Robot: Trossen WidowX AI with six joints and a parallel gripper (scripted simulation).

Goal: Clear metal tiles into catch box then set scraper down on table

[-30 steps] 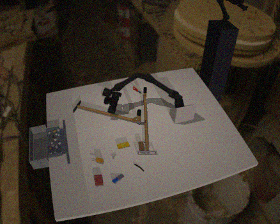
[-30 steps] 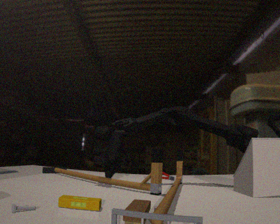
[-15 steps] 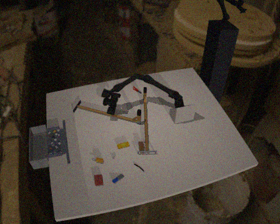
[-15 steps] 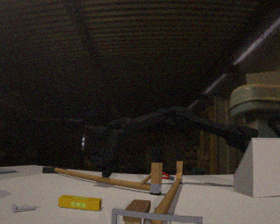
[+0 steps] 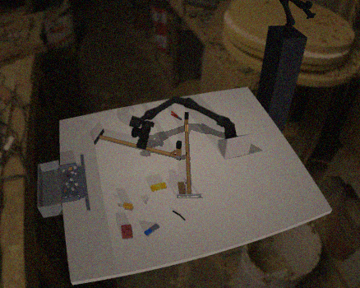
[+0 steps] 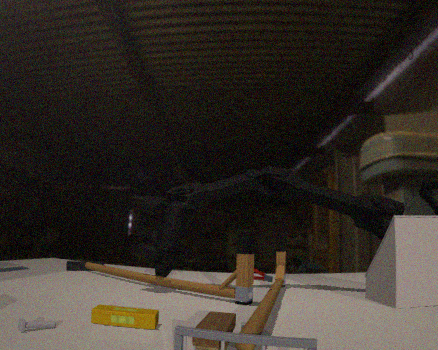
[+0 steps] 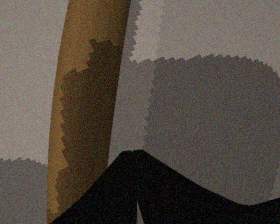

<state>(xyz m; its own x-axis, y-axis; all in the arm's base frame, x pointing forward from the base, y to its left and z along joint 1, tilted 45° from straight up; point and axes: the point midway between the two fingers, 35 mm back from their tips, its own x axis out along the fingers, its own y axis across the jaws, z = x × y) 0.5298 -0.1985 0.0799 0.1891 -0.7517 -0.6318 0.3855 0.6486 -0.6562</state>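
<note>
The long scraper lies 30 mm ahead of my gripper tip and 60 mm above it. Round my gripper tip: yellow block: 20 mm behind, 360 mm to the left, 10 mm above; long wooden scraper: 250 mm behind, 190 mm to the left, 60 mm above; red-handled tool: 300 mm behind, 220 mm to the right, 10 mm above.
</note>
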